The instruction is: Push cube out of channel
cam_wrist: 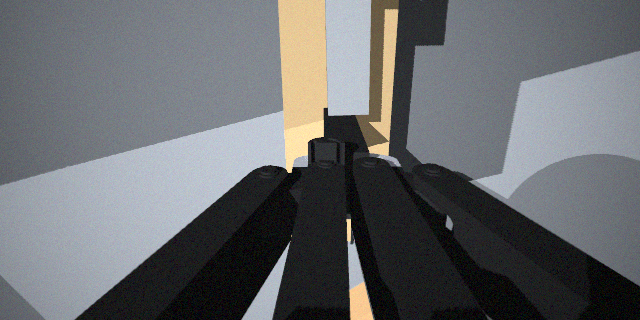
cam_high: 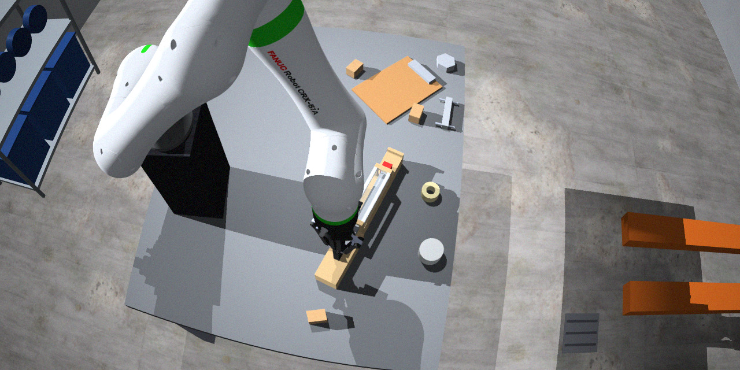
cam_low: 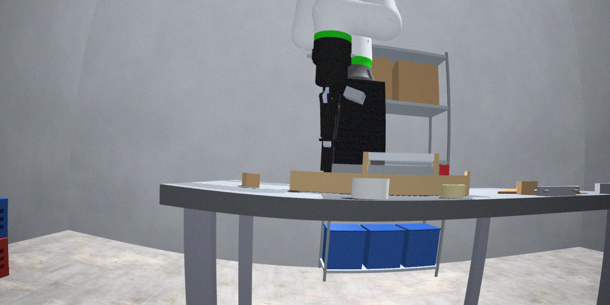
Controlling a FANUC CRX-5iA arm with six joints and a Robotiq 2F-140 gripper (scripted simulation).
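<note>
Now: hand 7 cm short of the red cube, 27 cm to the right of it and 2 cm above it. From my hand the other things lie so: tan block: 2 cm behind, 17 cm to the right, 7 cm below; white disc: 23 cm ahead, 7 cm to the left, 6 cm below; wooden channel: 4 cm ahead, 16 cm to the left, 3 cm below.
</note>
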